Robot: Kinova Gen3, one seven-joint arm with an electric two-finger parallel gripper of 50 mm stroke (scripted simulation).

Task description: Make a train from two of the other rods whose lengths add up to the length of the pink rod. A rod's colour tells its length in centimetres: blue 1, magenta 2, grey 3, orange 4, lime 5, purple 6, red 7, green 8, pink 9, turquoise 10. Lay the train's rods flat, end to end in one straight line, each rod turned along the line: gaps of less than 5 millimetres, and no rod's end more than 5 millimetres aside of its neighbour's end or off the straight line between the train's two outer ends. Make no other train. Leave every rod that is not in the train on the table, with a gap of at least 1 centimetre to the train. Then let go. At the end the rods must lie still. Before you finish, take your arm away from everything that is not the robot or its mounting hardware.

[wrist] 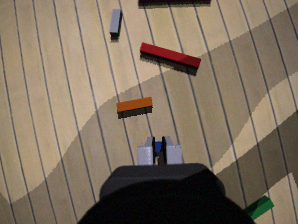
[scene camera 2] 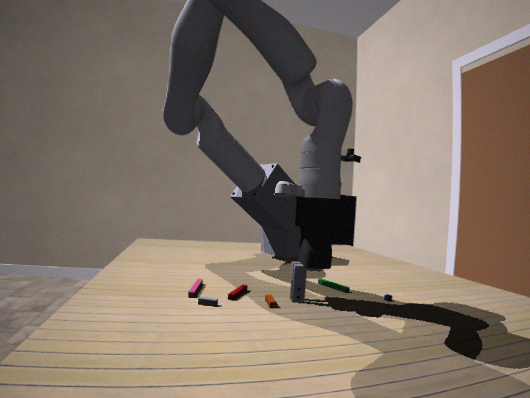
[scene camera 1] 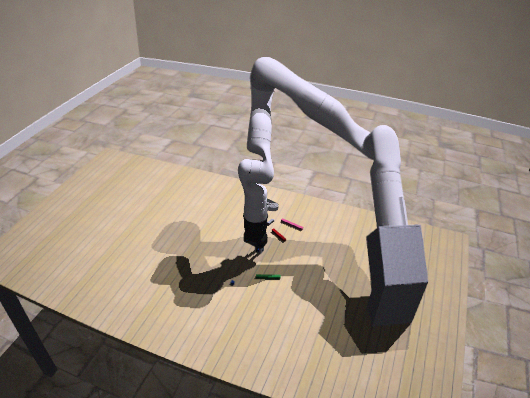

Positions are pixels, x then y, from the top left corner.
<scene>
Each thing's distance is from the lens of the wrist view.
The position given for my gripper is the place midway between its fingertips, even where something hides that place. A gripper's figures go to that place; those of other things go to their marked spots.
my gripper [wrist: 158, 145]: 0.19 m
red rod [wrist: 178, 58]: 0.19 m
</scene>
